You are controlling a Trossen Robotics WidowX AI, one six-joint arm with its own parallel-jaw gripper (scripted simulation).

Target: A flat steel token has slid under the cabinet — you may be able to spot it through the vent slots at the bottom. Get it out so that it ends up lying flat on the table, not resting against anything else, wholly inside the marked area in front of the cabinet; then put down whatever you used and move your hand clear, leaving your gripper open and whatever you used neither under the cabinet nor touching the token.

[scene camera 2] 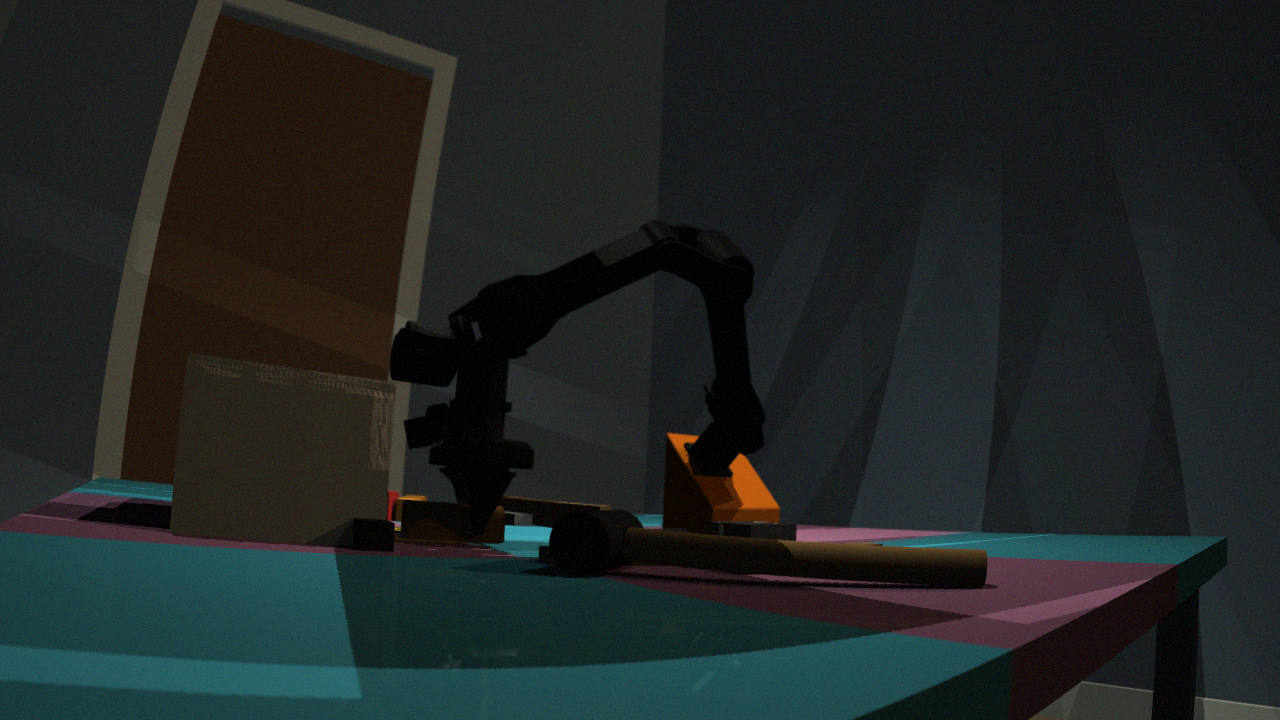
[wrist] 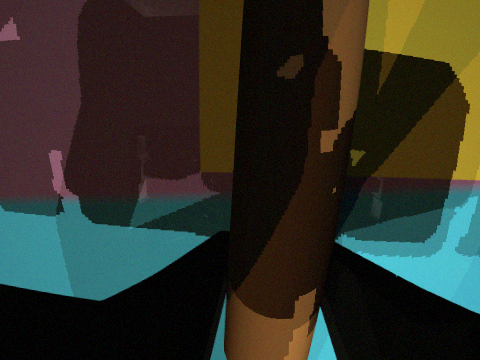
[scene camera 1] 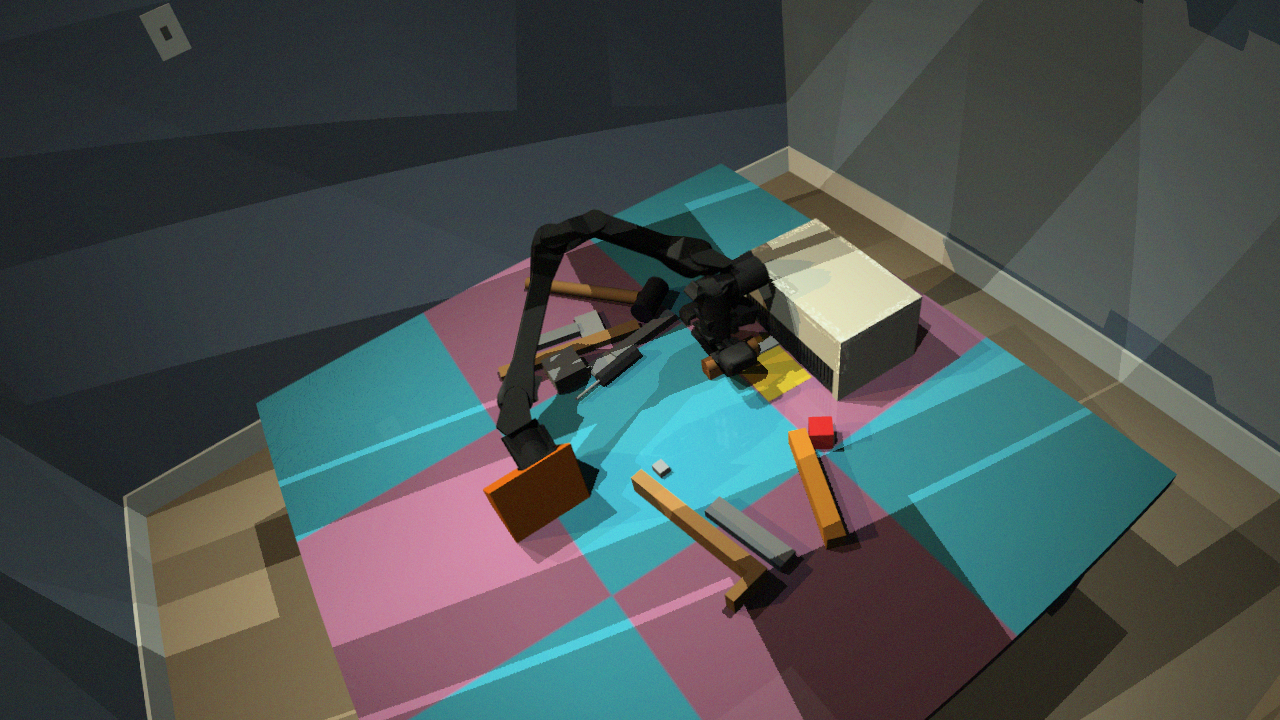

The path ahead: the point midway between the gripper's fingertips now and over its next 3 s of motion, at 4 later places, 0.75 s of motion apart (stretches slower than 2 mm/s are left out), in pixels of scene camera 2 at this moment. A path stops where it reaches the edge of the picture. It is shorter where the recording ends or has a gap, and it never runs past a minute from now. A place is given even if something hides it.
My gripper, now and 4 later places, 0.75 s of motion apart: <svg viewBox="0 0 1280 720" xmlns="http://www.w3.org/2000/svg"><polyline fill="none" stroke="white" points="472,533 469,531 485,532 503,533 521,534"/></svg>
